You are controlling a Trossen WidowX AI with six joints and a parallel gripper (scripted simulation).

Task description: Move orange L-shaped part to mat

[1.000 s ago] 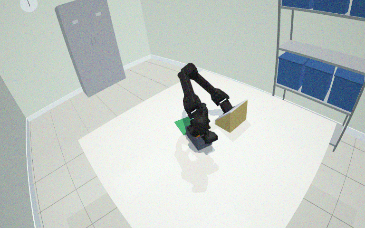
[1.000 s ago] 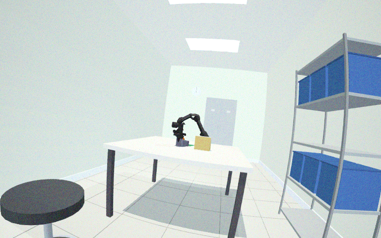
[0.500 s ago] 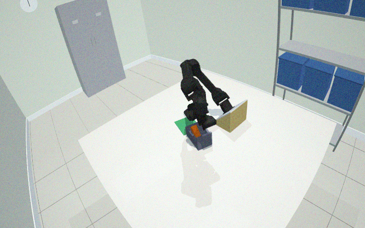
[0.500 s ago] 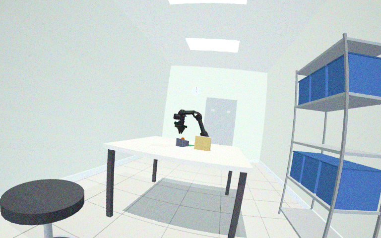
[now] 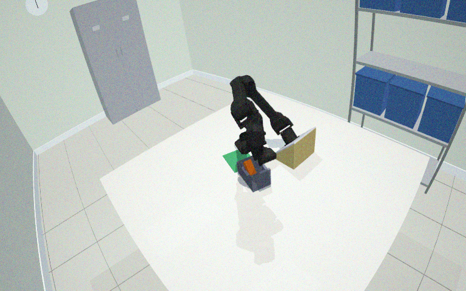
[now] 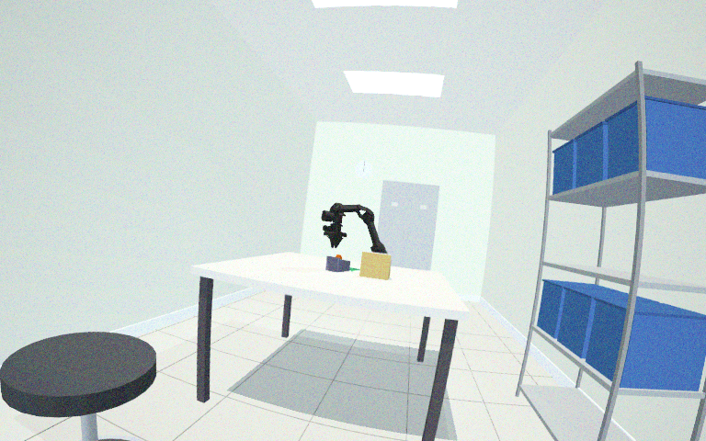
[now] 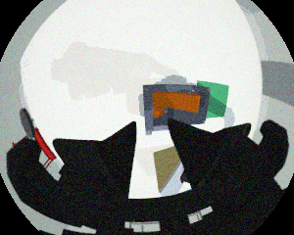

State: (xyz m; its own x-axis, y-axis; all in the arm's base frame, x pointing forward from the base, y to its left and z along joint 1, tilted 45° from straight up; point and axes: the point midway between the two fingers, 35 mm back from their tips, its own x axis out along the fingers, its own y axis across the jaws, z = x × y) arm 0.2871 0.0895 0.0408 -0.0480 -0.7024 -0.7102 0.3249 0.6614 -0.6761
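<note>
The orange L-shaped part lies 100 mm below my gripper tip, 40 mm to the right of it and 20 mm behind it. The rest, counted from my gripper tip: green mat: 210 mm to the right, 160 mm below, 80 mm behind.
</note>
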